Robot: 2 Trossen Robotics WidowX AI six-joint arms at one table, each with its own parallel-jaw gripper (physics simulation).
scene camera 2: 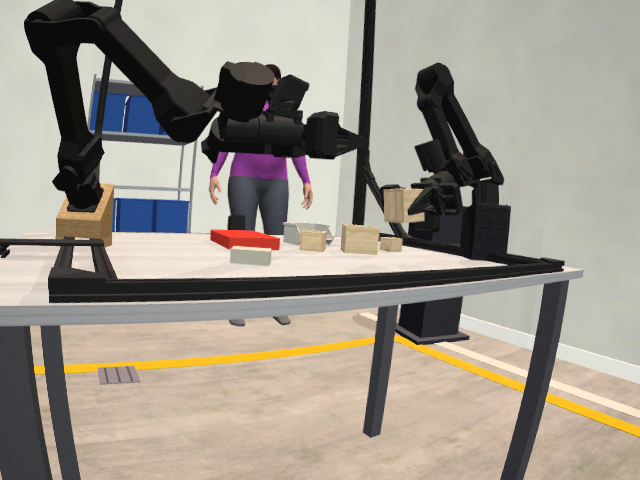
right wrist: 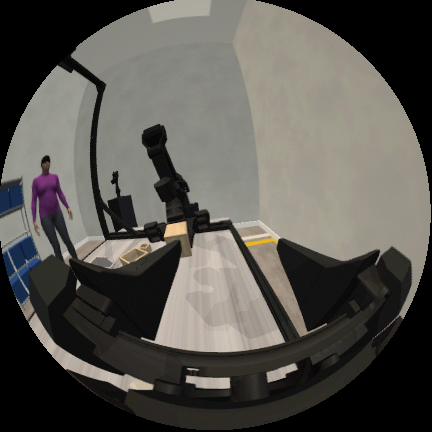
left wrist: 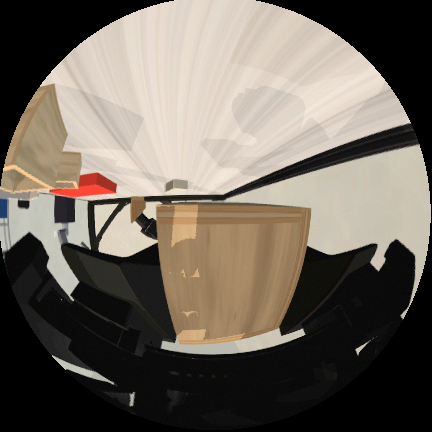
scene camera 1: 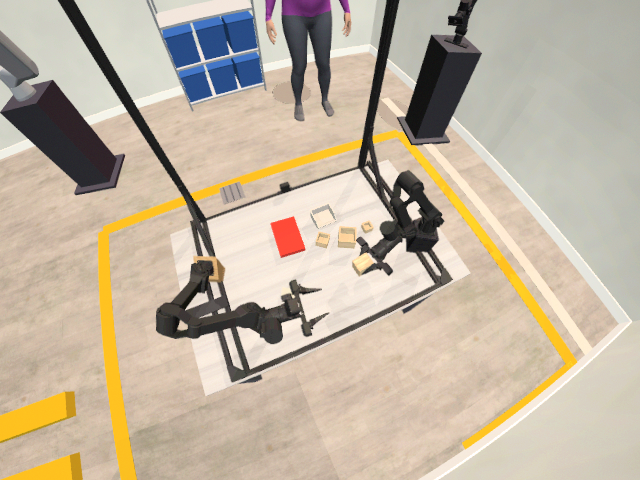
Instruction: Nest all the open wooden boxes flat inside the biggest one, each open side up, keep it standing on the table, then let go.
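Where they show: left gripper, between the fingertips: (scene camera 2: 398, 212) (right wrist: 182, 248) (left wrist: 225, 228) (scene camera 1: 358, 270); right gripper, between the fingertips: (scene camera 2: 352, 142) (right wrist: 230, 245) (scene camera 1: 325, 300); left arm's base, origin of its link: (scene camera 2: 486, 207) (right wrist: 183, 206) (scene camera 1: 426, 229); right arm's base, origin of its link: (scene camera 2: 85, 200) (left wrist: 137, 215) (scene camera 1: 205, 267).
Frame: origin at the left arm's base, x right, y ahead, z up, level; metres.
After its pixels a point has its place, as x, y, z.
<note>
My left gripper (scene camera 1: 369, 259) (left wrist: 225, 228) @[-0.214, 0.273, -0.030] is shut on a wooden box (scene camera 1: 362, 264) @[-0.207, 0.264, 0.016] (scene camera 2: 397, 205) @[-0.222, 0.279, -0.017] (left wrist: 232, 260) (right wrist: 178, 239), held above the table at the right; its open side does not show. Three wooden boxes stand open side up on the table: a large one (scene camera 1: 346, 244) @[-0.072, 0.327, -0.096] (scene camera 2: 359, 239) @[-0.073, 0.332, -0.099], a medium one (scene camera 1: 322, 244) @[-0.085, 0.432, -0.102] (scene camera 2: 313, 241) @[-0.085, 0.433, -0.109] to its left, and a small one (scene camera 1: 367, 229) @[0.022, 0.239, -0.101] (scene camera 2: 391, 244) @[0.015, 0.243, -0.112] to its right. Parts of the table boxes show at the left wrist view's left edge. My right gripper (scene camera 1: 323, 302) @[-0.381, 0.383, 0.073] (scene camera 2: 361, 140) @[-0.381, 0.383, 0.073] (right wrist: 230, 245) @[-0.381, 0.383, 0.073] is open and empty, high above the near table, away from the boxes.
A grey-white open tray (scene camera 1: 324, 224) @[0.020, 0.438, -0.105] stands behind the boxes. A flat red block (scene camera 1: 287, 236) @[-0.067, 0.594, -0.106] (scene camera 2: 245, 238) @[-0.148, 0.574, -0.107] (left wrist: 97, 184) @[-0.115, 0.515, -0.107] lies to their left. A pale block (scene camera 2: 250, 256) @[-0.343, 0.532, -0.117] (left wrist: 176, 185) @[-0.308, 0.502, -0.113] lies nearer the front. Black frame rails (scene camera 2: 284, 287) @[-0.549, 0.460, -0.121] edge the table.
</note>
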